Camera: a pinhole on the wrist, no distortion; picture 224 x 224 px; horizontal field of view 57.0 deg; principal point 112.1 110.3 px. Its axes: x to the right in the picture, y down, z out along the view. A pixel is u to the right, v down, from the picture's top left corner.
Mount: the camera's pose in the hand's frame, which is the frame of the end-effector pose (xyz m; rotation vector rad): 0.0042 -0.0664 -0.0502 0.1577 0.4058 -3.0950
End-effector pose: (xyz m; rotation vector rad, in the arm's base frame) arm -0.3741 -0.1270 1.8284 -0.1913 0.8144 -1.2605
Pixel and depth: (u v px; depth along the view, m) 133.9 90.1 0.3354
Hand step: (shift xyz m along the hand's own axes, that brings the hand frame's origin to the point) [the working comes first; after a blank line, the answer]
In the camera's frame: 0.0354 -0.0328 0.3354

-0.0648 -0.1213 0.2770
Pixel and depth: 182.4 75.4 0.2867
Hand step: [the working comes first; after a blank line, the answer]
In the camera's frame: 0.0977 -0.0485 0.2867

-0.1225 -0.0938 0.2278
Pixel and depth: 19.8 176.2 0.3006
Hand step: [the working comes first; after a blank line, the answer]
In the camera's frame: -0.1345 0.0960 0.3006

0.1114 -0.2363 0.2278
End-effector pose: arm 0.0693 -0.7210 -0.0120 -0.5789 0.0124 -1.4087
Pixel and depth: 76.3 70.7 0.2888
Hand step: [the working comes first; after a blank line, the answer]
In the camera's frame: -0.0501 -0.0554 0.2888

0.0242 -0.0872 0.2467
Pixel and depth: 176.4 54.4 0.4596
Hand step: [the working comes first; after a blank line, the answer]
In the camera's frame: 0.1433 -0.1245 0.4596

-0.1869 -0.0650 0.4089
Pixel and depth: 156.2 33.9 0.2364
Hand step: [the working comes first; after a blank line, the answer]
In the camera's frame: 0.0505 -0.0876 0.2364

-0.0717 -0.0429 0.1943
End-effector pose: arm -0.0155 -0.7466 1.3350 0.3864 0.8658 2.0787
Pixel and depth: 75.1 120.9 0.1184
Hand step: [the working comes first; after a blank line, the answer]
In the camera's frame: -0.0212 0.0061 0.1184

0.0139 -0.1028 0.0642
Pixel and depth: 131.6 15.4 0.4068
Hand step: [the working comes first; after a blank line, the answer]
In the camera's frame: 0.0385 -0.1872 0.4068

-0.0793 0.0094 0.3849
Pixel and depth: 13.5 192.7 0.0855
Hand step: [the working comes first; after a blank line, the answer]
In the camera's frame: -0.0409 0.0342 0.0855

0.0375 -0.1213 0.0274
